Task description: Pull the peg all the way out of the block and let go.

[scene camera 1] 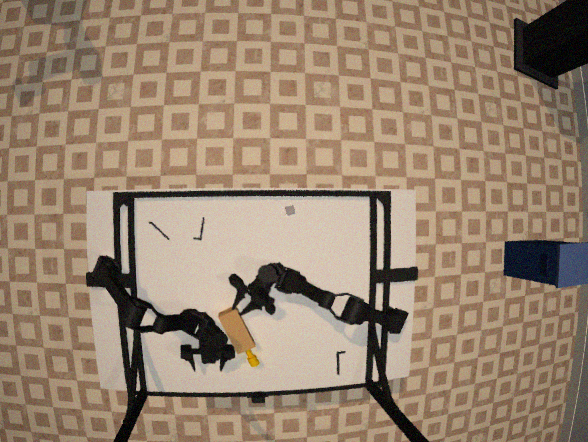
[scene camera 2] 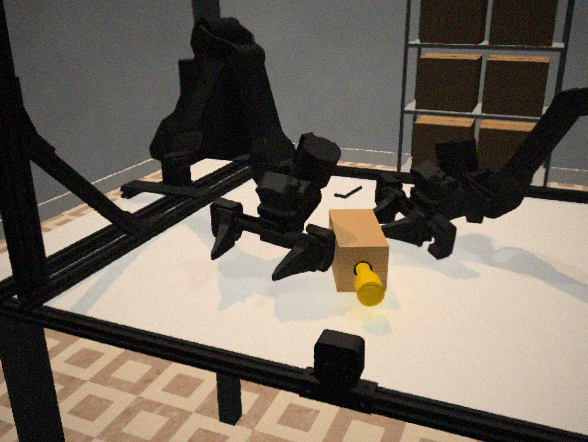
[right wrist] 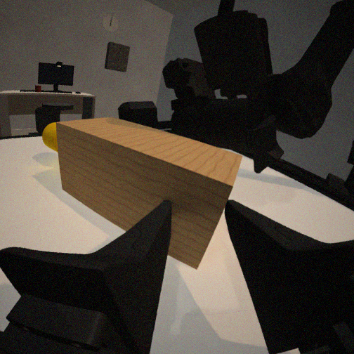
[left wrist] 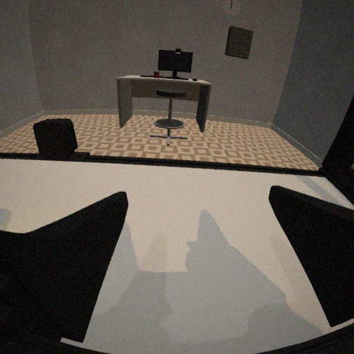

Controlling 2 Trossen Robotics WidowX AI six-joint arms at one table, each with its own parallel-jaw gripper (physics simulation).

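Places are measured from the left arm's base along level axes (x back, y right, z up), in millimetres.
Pixels of known places: left gripper, fingertip midpoint: [scene camera 1: 207,371] [scene camera 2: 241,267]; right gripper, fingertip midpoint: [scene camera 1: 236,312]; left arm's base, link origin: [scene camera 1: 108,267] [scene camera 2: 176,184]; right arm's base, link origin: [scene camera 1: 389,316].
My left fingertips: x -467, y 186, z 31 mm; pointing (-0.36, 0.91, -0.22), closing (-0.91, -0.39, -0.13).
Ahead of a thing's pixels: the offset from my left fingertips to its top centre. "pt": to the spot under its first point. Level surfaces: height alone.
The wooden block {dx -35, dy -185, dz +19 mm} [scene camera 1: 237,330] [scene camera 2: 357,227] [right wrist: 135,175] is held slightly above the table, its long side slanting towards the front rail. The yellow peg {dx -101, dy -129, dz +2 mm} [scene camera 1: 253,358] [scene camera 2: 369,290] [right wrist: 51,136] sticks out of its front end; the head and a short piece of shaft show, the rest is hidden inside. My right gripper [scene camera 1: 237,310] [right wrist: 198,206] is shut on a rear corner of the block. My left gripper [scene camera 1: 208,369] [scene camera 2: 244,268] [left wrist: 199,195] is open and empty, left of the block and peg, fingers pointing towards the front rail. The peg does not show in the left wrist view.
A black box {pt dx -207, dy +28, dz +4 mm} [scene camera 1: 258,398] [scene camera 2: 340,357] [left wrist: 55,137] is mounted on the front rail. Black frame rails border the white table {dz -50 mm} [scene camera 1: 310,235]. A small grey square {pt dx -37, dy -637, dz -47 mm} [scene camera 1: 290,210] and thin black angle marks {pt dx -437, dy -200, dz -42 mm} [scene camera 1: 338,362] lie on the table. The left wrist is close beside the block.
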